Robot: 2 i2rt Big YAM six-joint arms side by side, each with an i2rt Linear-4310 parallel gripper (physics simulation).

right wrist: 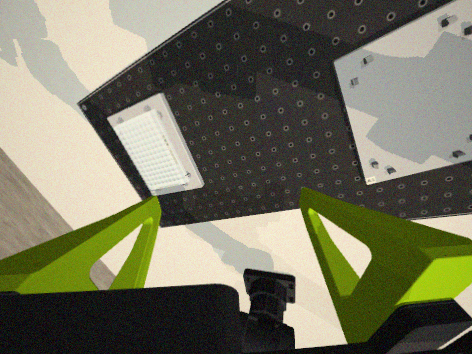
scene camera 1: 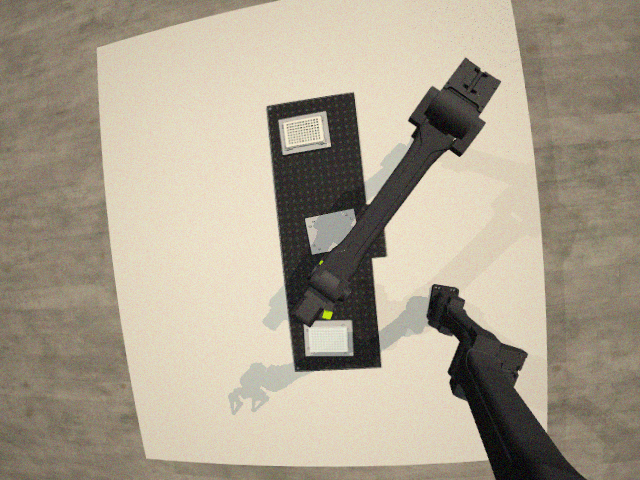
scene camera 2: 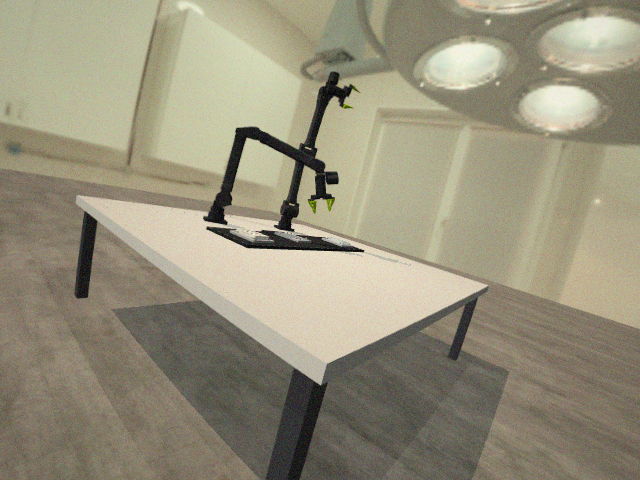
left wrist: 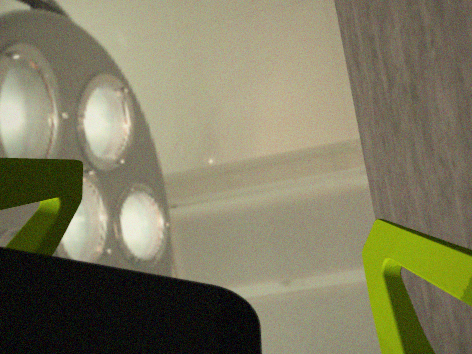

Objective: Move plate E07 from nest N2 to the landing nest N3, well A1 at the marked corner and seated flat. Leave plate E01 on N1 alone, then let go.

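Note:
A white well plate (scene camera 1: pixel 328 339) (right wrist: pixel 150 150) sits in the lower nest (scene camera 1: pixel 330 323) (right wrist: pixel 177 135) in scene camera 1. A cream plate (scene camera 1: pixel 303 131) sits in the top nest (scene camera 1: pixel 327 139). Plate numbers are unreadable. The middle grey nest (scene camera 1: pixel 330 227) (right wrist: pixel 410 105) holds no plate and carries a small A1 label (right wrist: pixel 370 180) at one corner. My right gripper (scene camera 1: pixel 324 288) (scene camera 2: pixel 321 210) (right wrist: pixel 230 199) is open and empty, pointing down high above the board between the middle and lower nests. My left gripper (scene camera 2: pixel 355 99) (left wrist: pixel 229 208) is open and empty, raised far above the table.
The black perforated board (scene camera 1: pixel 320 180) (right wrist: pixel 270 90) bears the nests on the pale table (scene camera 1: pixel 196 206) (scene camera 2: pixel 361 289). My right forearm crosses over the middle nest's edge in scene camera 1. My left arm's base (scene camera 1: pixel 443 304) (right wrist: pixel 270 285) stands beside the board. Lamps (scene camera 2: pixel 465 62) (left wrist: pixel 105 120) hang overhead.

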